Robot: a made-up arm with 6 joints. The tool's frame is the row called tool. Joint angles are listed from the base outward.
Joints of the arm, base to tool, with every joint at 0 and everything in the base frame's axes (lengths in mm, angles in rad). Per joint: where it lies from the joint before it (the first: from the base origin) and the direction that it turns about. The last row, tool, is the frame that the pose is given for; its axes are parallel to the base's.
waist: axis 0 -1 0 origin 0 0 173
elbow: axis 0 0 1 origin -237 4 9
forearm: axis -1 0 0 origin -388 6 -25
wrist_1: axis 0 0 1 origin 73 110 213
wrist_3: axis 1 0 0 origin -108 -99 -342
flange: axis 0 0 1 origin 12 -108 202
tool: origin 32 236 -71
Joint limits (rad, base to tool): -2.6..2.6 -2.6..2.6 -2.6..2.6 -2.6..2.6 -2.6..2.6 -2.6..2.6
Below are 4 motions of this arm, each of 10 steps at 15 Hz.
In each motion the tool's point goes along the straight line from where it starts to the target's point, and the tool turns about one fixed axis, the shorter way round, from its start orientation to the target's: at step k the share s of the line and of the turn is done. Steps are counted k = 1, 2, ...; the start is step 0. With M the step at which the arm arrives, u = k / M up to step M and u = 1 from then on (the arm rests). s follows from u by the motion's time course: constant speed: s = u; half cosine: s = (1 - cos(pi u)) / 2; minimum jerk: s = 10 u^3 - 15 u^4 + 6 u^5.
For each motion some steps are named. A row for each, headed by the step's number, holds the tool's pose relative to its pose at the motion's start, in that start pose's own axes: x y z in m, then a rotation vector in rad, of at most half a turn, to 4 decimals.
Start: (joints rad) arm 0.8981 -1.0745 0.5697 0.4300 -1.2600 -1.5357
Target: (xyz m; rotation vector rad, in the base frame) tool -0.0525 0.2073 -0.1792 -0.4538 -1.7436 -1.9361
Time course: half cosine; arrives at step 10
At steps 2, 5, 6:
2: -0.0137 -0.0040 -0.0071 0.0612 0.0271 -0.0334
5: -0.0719 -0.0212 -0.0370 0.3203 0.1416 -0.1750
6: -0.0941 -0.0277 -0.0484 0.4193 0.1854 -0.2290

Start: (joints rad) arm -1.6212 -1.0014 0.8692 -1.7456 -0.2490 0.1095
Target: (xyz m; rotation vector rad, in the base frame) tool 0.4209 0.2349 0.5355 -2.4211 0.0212 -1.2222
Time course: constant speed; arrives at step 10
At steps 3, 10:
3: 0.1510 -0.0223 0.0915 0.0776 0.0670 -0.0517
10: 0.5034 -0.0743 0.3051 0.2588 0.2233 -0.1723

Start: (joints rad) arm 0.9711 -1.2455 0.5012 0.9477 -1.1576 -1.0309
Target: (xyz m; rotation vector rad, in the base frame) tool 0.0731 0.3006 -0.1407 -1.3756 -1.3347 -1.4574
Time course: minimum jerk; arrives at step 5
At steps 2, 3, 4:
2: -0.0246 0.0050 -0.0087 -0.0087 -0.1573 -0.0617
3: -0.0528 0.0108 -0.0187 -0.0187 -0.3383 -0.1326
4: -0.0729 0.0150 -0.0258 -0.0258 -0.4669 -0.1830

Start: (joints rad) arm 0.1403 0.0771 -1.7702 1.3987 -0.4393 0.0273
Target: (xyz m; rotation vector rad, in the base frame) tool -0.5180 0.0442 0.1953 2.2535 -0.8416 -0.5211
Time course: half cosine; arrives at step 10
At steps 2, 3, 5, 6, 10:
2: 0.0060 -0.0102 -0.0058 0.0174 -0.0790 -0.1269
3: 0.0130 -0.0220 -0.0126 0.0375 -0.1705 -0.2739
5: 0.0315 -0.0533 -0.0305 0.0909 -0.4137 -0.6645
6: 0.0413 -0.0698 -0.0400 0.1190 -0.5416 -0.8698
10: 0.0631 -0.1066 -0.0611 0.1818 -0.8275 -1.3290

